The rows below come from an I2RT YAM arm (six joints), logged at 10 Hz.
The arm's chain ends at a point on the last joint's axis. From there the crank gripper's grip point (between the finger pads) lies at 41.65 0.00 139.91 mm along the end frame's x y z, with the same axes.
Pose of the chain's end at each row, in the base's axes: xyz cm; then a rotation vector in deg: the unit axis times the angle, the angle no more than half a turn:
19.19, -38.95, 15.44, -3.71, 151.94, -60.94
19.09, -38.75, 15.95, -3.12, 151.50, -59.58
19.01, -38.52, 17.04, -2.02, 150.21, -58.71
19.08, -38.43, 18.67, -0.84, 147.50, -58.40
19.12, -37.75, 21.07, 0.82, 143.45, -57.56
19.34, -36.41, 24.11, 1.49, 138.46, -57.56
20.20, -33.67, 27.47, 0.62, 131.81, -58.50
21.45, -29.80, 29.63, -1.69, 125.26, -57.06
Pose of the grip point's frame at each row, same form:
19.06, -48.94, 4.79, -3.71, 151.94, -60.94
19.15, -48.58, 5.16, -3.12, 151.50, -59.58
19.37, -48.28, 6.19, -2.02, 150.21, -58.71
19.99, -48.25, 7.91, -0.84, 147.50, -58.40
20.88, -47.61, 10.45, 0.82, 143.45, -57.56
22.10, -46.46, 13.89, 1.49, 138.46, -57.56
24.26, -44.06, 18.05, 0.62, 131.81, -58.50
27.07, -40.11, 20.95, -1.69, 125.26, -57.06

